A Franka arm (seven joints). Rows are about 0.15 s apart.
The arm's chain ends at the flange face. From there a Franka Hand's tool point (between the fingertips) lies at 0.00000 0.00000 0.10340 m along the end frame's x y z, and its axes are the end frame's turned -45 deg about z.
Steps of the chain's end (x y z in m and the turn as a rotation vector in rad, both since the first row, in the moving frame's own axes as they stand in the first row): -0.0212 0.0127 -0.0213 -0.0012 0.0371 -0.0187; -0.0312 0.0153 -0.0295 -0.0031 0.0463 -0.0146; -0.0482 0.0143 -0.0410 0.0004 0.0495 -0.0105; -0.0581 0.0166 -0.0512 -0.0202 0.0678 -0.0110; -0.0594 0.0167 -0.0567 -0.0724 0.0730 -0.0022; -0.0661 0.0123 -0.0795 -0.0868 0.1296 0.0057; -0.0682 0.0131 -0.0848 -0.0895 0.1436 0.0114
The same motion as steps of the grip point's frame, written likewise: -0.0213 -0.0032 -0.0214 -0.0271 0.0254 -0.0187; -0.0297 -0.0077 -0.0296 -0.0349 0.0305 -0.0146; -0.0405 -0.0204 -0.0411 -0.0347 0.0353 -0.0105; -0.0493 -0.0229 -0.0515 -0.0622 0.0337 -0.0110; -0.0538 -0.0196 -0.0572 -0.1028 0.0004 -0.0022; -0.0524 -0.0223 -0.0808 -0.1530 0.0303 0.0057; -0.0536 -0.0220 -0.0863 -0.1648 0.0383 0.0114
